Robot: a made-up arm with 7 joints. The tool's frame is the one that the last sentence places.
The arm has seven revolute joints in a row. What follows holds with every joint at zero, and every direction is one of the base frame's. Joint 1 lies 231.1 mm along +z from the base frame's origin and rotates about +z. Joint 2 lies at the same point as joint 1 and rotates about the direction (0, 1, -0.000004). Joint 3 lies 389.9 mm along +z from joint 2 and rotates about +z. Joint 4 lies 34.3 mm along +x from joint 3 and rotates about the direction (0, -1, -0.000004). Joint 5 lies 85.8 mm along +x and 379.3 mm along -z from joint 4 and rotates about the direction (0, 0.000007, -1). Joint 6 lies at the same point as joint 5 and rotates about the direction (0, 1, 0.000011). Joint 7 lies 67.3 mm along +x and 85.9 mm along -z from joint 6 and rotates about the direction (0, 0.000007, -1). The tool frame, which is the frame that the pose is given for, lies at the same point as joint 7; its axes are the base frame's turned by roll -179.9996, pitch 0 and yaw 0 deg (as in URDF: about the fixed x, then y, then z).
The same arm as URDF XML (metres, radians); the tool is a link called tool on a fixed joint. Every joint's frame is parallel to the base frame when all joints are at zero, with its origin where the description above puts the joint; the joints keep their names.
<robot name="arm">
<joint name="joint 1" type="continuous"><parent link="base_link"/><child link="link1"/><origin xyz="0 0 0.2311"/><axis xyz="0 0 1"/></joint>
<joint name="joint 2" type="continuous"><parent link="link1"/><child link="link2"/><origin xyz="0 0 0"/><axis xyz="0 1 0"/></joint>
<joint name="joint 3" type="continuous"><parent link="link2"/><child link="link3"/><origin xyz="0 0 0.3899"/><axis xyz="0 0 1"/></joint>
<joint name="joint 4" type="continuous"><parent link="link3"/><child link="link4"/><origin xyz="0.0343 0 0"/><axis xyz="0 -1 0"/></joint>
<joint name="joint 5" type="continuous"><parent link="link4"/><child link="link5"/><origin xyz="0.0858 0 -0.3793"/><axis xyz="0 0 -1"/></joint>
<joint name="joint 6" type="continuous"><parent link="link5"/><child link="link6"/><origin xyz="0 0 0"/><axis xyz="0 1 0"/></joint>
<joint name="joint 7" type="continuous"><parent link="link6"/><child link="link7"/><origin xyz="0.0673 0 -0.0859"/><axis xyz="0 0 -1"/></joint>
<joint name="tool_fixed" type="fixed"><parent link="link7"/><child link="tool"/><origin xyz="0 0 0" rpy="-3.1416 0 0"/></joint>
<link name="base_link"/>
<link name="link1"/>
<link name="link2"/>
<link name="link3"/>
<link name="link4"/>
<link name="link5"/>
<link name="link6"/>
<link name="link7"/>
<link name="tool"/>
</robot>

